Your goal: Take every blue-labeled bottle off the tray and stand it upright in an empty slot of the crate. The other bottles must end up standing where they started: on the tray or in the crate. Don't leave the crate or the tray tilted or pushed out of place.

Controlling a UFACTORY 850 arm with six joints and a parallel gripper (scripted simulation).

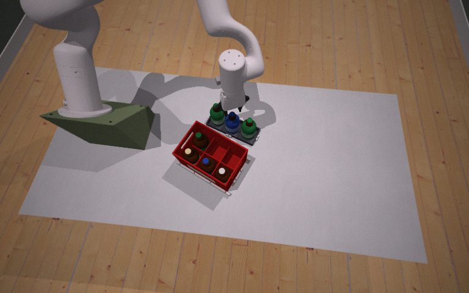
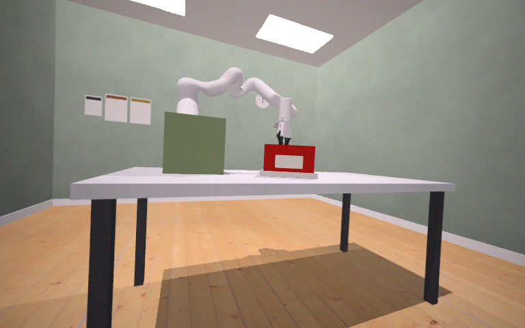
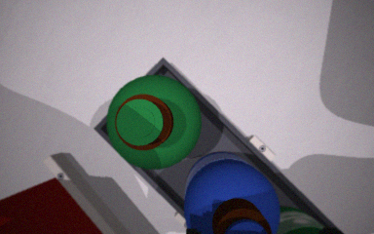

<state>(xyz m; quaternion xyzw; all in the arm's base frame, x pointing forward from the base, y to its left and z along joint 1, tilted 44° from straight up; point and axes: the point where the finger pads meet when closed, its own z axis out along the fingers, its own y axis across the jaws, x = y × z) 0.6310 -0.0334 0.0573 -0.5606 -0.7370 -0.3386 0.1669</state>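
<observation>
Right now my hand is 110 mm above the blue-labeled bottle. Round my hand: red crate: 190 mm to the right, 110 mm below, 100 mm behind; then green bottle: 110 mm below, 80 mm behind, 40 mm to the left; then dark tray: 180 mm below.
</observation>
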